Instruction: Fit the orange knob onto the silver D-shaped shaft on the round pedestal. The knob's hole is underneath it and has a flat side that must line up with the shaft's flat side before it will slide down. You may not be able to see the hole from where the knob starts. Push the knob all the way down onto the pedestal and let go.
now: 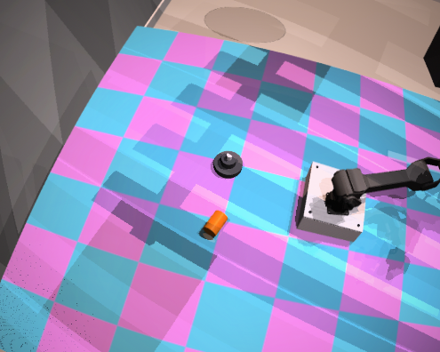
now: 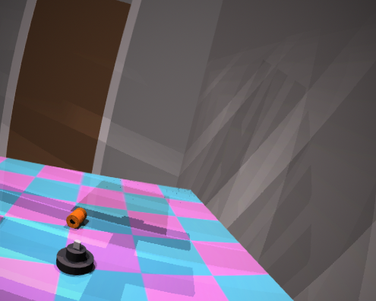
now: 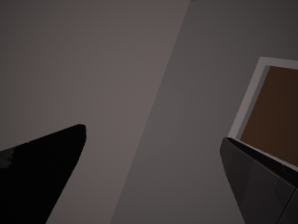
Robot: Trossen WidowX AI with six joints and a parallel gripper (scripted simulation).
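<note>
Now: gripper tip 640 mm short of the orange knob, 550 mm above it and 50 mm to the right of it. Round my gripper tip: round pedestal: 610 mm ahead, 540 mm below, 160 mm to the right.
</note>
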